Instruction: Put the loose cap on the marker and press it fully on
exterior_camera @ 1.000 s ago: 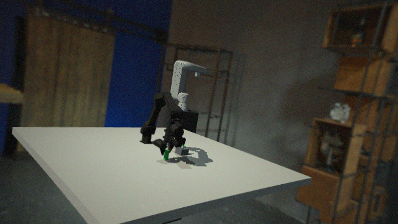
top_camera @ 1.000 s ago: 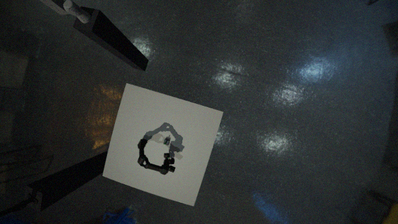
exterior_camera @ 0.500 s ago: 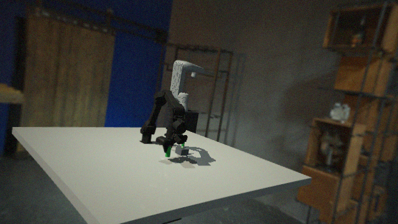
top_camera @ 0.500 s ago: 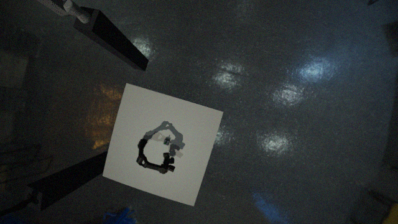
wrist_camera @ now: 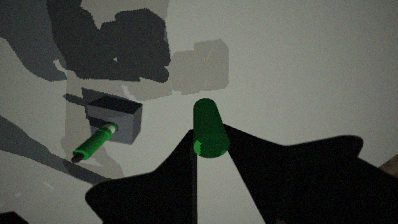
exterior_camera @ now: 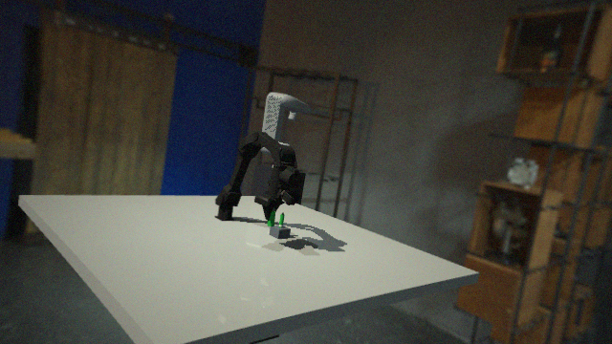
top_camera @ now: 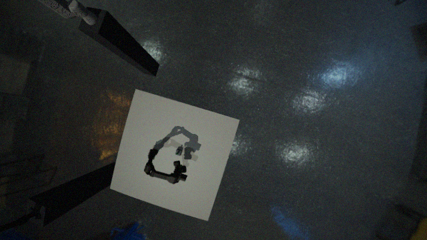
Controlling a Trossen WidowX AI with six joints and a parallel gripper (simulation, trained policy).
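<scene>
The holder block is 7 cm behind my gripper tip, 12 cm to the left of it and 8 cm below it. Round my gripper tip: green cap (1 cm ahead).
</scene>
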